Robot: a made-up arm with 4 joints.
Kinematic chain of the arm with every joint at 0, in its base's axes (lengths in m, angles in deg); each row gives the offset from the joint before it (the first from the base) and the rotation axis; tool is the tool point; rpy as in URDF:
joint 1: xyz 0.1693 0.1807 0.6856 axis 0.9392 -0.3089 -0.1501
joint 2: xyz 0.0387 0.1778 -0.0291 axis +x
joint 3: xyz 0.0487 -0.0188 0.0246 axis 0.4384 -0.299 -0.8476
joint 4: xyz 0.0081 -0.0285 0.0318 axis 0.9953 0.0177 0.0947
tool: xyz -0.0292 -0.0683 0.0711 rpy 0 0 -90
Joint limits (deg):
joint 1: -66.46..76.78
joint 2: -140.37..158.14
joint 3: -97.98..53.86
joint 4: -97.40..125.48
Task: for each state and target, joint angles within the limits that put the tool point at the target. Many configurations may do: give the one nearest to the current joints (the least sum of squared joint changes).
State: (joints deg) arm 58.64 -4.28 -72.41 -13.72
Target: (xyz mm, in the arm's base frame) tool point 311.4 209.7 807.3
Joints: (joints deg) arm 20.97 25.53 -53.23 -2.19
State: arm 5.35 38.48 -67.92 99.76
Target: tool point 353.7 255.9 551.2
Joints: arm -25.59 83.66 -82.16 58.03
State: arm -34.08 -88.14 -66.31 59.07
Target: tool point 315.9 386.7 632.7
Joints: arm -33.49 -73.84 -51.74 78.48
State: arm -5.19 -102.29 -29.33 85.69
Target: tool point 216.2 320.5 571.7
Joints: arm -60.14 -95.87 0.89 109.13
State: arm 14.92 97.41 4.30 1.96
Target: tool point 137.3 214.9 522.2
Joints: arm -24.50 91.76 39.32 1.53
